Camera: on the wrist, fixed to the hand. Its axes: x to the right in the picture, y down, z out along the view.
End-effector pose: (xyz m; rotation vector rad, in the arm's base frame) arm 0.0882 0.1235 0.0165 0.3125 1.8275 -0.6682
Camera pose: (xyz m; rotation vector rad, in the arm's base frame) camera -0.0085 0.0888 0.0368 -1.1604 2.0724 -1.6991
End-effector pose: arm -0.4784 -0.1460 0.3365 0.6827 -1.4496 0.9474
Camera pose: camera -0.3787 -0.1336 0.3659 1.3008 -0.3688 -0.1598
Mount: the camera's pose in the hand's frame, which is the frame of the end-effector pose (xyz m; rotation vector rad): 0.0192 -0.0838 -0.0598 0.0328 0.2575 -1.5196
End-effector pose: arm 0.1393 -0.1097 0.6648 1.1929 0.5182 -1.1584
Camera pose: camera 0.0860 -0.0579 0.5910 0.8630 1.7676 -2.2445
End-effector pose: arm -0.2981 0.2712 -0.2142 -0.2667 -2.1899 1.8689
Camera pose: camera -0.2963 0.3197 -0.1214 0.8688 -1.3295 0.8623
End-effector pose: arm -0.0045 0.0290 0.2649 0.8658 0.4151 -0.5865
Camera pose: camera -0.0490 0.0285 0.1701 0.5197 1.3168 -1.8721
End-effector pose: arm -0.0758 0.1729 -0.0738 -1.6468 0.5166 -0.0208
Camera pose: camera -0.0504 0.1145 0.0094 -1.6497 -0.6425 -1.3405
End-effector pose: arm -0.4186 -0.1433 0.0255 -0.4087 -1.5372 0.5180
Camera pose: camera -0.3546 -0.1979 0.0879 0.7105 -1.1766 -0.6770
